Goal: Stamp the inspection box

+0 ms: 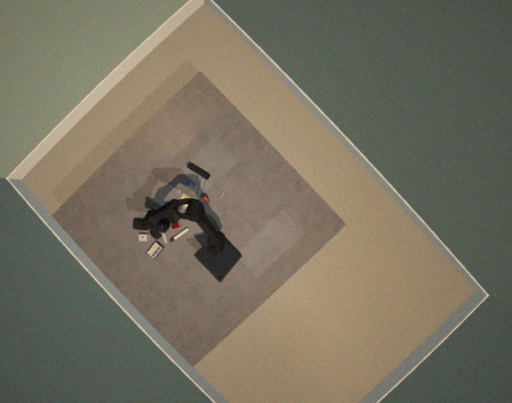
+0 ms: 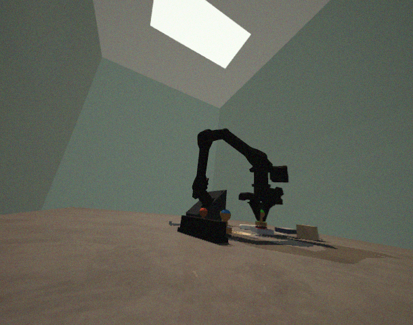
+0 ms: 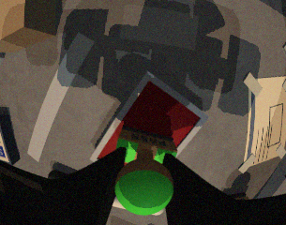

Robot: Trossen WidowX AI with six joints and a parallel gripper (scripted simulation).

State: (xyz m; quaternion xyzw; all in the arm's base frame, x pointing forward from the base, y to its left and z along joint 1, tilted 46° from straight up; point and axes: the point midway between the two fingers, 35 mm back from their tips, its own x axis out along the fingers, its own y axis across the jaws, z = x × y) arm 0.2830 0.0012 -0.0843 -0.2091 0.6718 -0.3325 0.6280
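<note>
Now: the green-knobbed stamp right at my gripper tip. Also, from my gripper tip: red ink pad: 40 mm below; grey ruler: 20 mm ahead, 90 mm to the left, 40 mm below; white marker: 70 mm behind, 60 mm to the left, 30 mm below.
</note>
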